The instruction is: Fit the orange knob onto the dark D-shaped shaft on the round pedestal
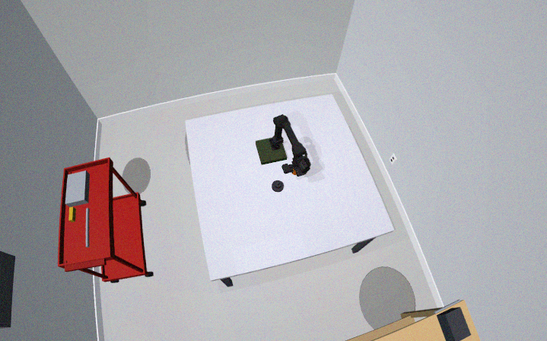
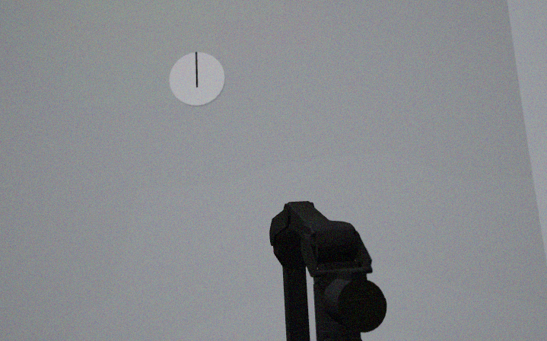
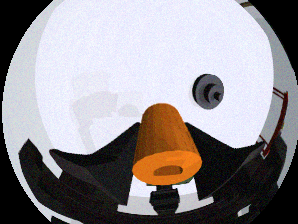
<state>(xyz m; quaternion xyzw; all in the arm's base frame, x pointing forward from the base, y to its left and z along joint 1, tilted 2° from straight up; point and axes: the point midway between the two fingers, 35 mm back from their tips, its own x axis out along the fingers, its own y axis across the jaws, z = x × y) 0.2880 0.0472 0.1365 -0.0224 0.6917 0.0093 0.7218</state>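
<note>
Right now my gripper tip is 120 mm to the left of the dark round pedestal, 100 mm above it and 20 mm short of it. Round my gripper tip: orange knob: 20 mm above.
</note>
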